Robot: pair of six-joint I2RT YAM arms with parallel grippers.
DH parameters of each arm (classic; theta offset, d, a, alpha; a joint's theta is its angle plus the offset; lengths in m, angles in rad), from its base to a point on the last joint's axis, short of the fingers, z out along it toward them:
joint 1: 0 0.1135 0.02 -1.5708
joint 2: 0 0 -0.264 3.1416
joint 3: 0.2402 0 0.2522 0
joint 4: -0.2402 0 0.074 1.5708
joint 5: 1.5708 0 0 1.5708
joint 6: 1.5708 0.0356 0 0
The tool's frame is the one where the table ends.
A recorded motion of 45 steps. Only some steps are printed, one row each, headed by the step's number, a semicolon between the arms.
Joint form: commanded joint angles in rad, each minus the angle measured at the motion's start. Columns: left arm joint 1, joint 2, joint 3, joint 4, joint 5, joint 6; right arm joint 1, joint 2, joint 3, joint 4, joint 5, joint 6.
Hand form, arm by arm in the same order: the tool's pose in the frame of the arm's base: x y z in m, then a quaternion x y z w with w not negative. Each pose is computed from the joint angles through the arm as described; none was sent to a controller.
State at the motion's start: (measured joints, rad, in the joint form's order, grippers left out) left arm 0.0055 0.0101 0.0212 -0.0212 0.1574 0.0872; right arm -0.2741 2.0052 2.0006 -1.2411 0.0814 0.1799
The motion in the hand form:
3: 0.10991 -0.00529 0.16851 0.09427 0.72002 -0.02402 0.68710; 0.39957 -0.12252 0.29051 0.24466 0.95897 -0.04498 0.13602
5: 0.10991 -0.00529 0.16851 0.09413 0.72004 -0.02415 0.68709; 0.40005 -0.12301 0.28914 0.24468 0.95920 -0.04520 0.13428
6: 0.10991 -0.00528 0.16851 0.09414 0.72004 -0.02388 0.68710; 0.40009 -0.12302 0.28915 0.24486 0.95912 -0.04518 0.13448
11: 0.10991 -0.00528 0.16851 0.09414 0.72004 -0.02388 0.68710; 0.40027 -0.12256 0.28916 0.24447 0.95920 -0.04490 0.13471
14: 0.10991 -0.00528 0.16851 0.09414 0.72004 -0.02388 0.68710; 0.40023 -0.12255 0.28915 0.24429 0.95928 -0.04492 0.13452
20: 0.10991 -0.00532 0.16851 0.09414 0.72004 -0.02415 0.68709; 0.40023 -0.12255 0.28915 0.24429 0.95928 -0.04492 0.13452
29: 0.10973 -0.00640 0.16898 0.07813 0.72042 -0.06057 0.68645; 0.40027 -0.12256 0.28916 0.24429 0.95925 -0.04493 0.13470
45: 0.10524 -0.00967 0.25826 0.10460 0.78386 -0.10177 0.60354; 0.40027 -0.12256 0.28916 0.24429 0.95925 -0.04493 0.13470
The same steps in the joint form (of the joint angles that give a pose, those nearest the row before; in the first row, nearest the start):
3: 0.0019 -0.0061 -0.0172 -0.0343 0.0149 0.0176; -0.0168 0.0385 -0.0084 -0.0012 -0.0034 0.0179
5: 0.0019 -0.0061 -0.0172 -0.0343 0.0149 0.0172; -0.0176 0.0420 -0.0084 -0.0011 -0.0031 0.0172
6: 0.0018 -0.0061 -0.0172 -0.0343 0.0144 0.0176; -0.0175 0.0420 -0.0084 -0.0007 -0.0031 0.0176
11: 0.0018 -0.0061 -0.0172 -0.0343 0.0144 0.0176; -0.0164 0.0419 -0.0084 -0.0004 -0.0034 0.0179
14: 0.0018 -0.0061 -0.0172 -0.0343 0.0144 0.0176; -0.0164 0.0419 -0.0084 -0.0007 -0.0034 0.0175
20: 0.0015 -0.0061 -0.0172 -0.0343 0.0145 0.0172; -0.0164 0.0419 -0.0084 -0.0007 -0.0034 0.0175
29: 0.0015 -0.0062 -0.0172 -0.0302 0.0454 -0.0568; -0.0164 0.0419 -0.0084 -0.0004 -0.0034 0.0176
45: 0.0015 0.2872 0.4253 -0.3933 0.1392 -0.0424; -0.0164 0.0419 -0.0084 -0.0004 -0.0034 0.0176

